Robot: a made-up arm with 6 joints.
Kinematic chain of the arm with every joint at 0, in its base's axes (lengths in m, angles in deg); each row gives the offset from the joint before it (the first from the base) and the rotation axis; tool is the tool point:
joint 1: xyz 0 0 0.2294 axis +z
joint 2: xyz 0 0 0 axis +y
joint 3: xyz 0 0 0.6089 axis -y
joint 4: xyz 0 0 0 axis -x
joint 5: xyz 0.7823 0 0 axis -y
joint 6: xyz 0 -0.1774 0 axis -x
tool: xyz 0 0 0
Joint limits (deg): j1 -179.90..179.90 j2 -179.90..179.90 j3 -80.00..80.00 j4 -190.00..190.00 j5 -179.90..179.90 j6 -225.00..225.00
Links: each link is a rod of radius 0.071 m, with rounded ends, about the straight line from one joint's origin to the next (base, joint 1, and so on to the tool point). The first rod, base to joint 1, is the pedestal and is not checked.
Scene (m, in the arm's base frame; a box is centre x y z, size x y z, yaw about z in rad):
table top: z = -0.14
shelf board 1: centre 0.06 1 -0.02 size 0.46 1.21 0.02 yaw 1.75
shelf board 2: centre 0.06 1 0.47 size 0.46 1.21 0.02 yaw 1.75
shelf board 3: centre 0.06 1 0.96 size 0.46 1.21 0.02 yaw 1.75
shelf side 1: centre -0.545 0.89 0.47 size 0.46 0.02 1 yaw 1.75
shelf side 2: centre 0.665 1.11 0.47 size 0.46 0.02 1 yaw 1.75
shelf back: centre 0.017 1.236 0.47 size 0.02 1.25 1 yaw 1.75
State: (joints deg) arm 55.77 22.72 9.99 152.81 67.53 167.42
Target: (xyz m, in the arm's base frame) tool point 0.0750 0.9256 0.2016
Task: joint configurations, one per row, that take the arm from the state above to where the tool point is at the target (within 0.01 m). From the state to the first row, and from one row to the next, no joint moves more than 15 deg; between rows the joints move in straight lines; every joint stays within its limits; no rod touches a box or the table.
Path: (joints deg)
1: 47.95 11.92 -2.20 154.58 67.53 167.42
2: 40.12 1.12 -14.39 156.35 67.53 167.42
3: 46.28 3.46 -25.86 159.20 67.53 167.42
4: 52.45 5.81 -37.33 162.04 67.53 167.42
5: 58.61 8.15 -48.80 164.89 67.53 167.42
6: 64.10 16.69 -37.12 162.93 67.53 167.42
7: 69.60 25.23 -25.43 160.96 67.53 167.42
8: 75.09 33.77 -13.74 158.99 67.53 167.42

